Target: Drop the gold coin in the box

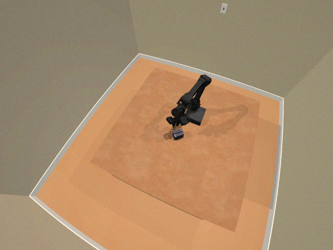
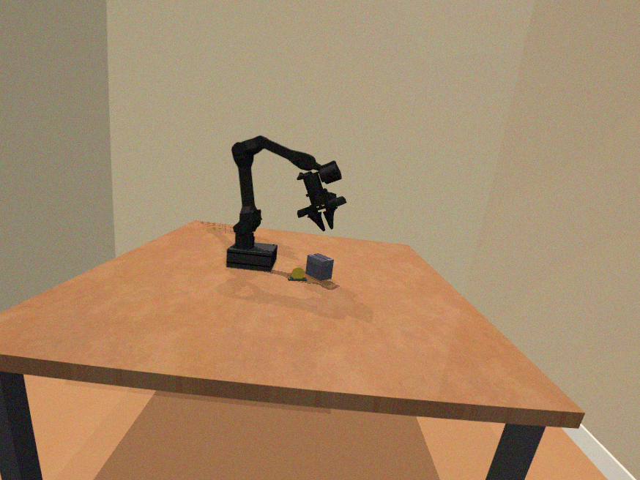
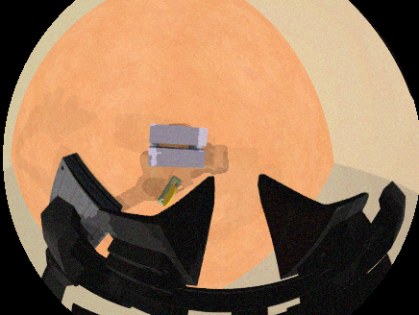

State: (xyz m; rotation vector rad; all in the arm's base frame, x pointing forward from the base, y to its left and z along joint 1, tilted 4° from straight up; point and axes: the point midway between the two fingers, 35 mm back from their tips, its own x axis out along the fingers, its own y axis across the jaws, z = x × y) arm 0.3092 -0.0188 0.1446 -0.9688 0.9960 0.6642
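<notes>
Right now the gold coin is 17 cm below my gripper tip, 8 cm behind it and 5 cm to the right of it.
</notes>
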